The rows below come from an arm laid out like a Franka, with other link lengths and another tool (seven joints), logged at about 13 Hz.
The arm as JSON. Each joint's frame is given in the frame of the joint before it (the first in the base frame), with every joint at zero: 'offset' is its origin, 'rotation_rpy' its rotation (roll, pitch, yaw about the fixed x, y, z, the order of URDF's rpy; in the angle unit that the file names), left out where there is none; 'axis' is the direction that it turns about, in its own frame. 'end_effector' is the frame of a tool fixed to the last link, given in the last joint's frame.
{
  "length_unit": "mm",
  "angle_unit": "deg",
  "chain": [
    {
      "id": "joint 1",
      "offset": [
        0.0,
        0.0,
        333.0
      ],
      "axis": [
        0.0,
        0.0,
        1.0
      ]
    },
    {
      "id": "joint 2",
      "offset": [
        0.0,
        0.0,
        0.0
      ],
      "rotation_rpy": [
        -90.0,
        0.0,
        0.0
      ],
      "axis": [
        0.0,
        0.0,
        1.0
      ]
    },
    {
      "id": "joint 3",
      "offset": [
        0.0,
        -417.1,
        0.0
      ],
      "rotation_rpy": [
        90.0,
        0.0,
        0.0
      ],
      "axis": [
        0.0,
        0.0,
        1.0
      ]
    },
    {
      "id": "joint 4",
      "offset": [
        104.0,
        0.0,
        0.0
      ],
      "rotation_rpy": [
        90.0,
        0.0,
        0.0
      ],
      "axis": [
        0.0,
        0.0,
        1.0
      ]
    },
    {
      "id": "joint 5",
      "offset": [
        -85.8,
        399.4,
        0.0
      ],
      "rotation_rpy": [
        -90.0,
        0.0,
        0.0
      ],
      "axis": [
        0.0,
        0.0,
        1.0
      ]
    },
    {
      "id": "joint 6",
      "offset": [
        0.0,
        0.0,
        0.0
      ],
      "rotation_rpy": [
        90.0,
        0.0,
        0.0
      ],
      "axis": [
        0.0,
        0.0,
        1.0
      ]
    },
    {
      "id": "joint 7",
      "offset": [
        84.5,
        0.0,
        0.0
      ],
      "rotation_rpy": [
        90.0,
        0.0,
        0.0
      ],
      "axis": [
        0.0,
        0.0,
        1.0
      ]
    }
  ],
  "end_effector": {
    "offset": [
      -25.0,
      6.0,
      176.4
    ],
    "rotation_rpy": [
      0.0,
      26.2,
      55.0
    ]
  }
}
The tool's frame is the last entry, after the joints.
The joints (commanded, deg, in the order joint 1, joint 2, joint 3, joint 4, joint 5, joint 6, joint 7), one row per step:
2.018 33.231 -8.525 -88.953 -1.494 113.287 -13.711
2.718 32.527 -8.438 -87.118 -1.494 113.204 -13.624
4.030 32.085 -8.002 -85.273 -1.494 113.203 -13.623
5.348 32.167 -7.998 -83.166 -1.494 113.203 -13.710
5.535 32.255 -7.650 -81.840 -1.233 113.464 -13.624
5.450 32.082 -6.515 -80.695 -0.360 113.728 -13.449
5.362 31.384 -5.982 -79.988 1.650 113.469 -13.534
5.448 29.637 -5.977 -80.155 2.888 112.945 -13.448
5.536 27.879 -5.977 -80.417 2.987 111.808 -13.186
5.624 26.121 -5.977 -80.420 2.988 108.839 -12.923
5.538 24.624 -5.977 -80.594 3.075 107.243 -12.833
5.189 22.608 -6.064 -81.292 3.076 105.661 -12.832
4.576 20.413 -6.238 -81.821 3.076 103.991 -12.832
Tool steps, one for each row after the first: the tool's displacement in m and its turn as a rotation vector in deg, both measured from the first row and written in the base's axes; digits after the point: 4 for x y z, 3 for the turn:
0.0110 0.0102 0.0224 -0.082 -2.450 0.826
0.0223 0.0326 0.0418 0.084 -4.715 2.641
0.0336 0.0508 0.0572 0.025 -6.722 4.209
0.0408 0.0585 0.0664 0.375 -8.233 4.596
0.0468 0.0725 0.0770 1.753 -9.851 4.954
0.0482 0.0822 0.0909 3.882 -11.101 4.513
0.0436 0.0861 0.1121 5.129 -12.235 3.978
0.0362 0.0873 0.1319 5.383 -12.608 3.744
0.0237 0.0883 0.1514 5.620 -11.402 3.494
0.0148 0.0871 0.1675 5.858 -11.140 3.259
0.0024 0.0811 0.1857 6.003 -10.900 2.785
-0.0110 0.0709 0.2071 6.104 -10.939 1.998

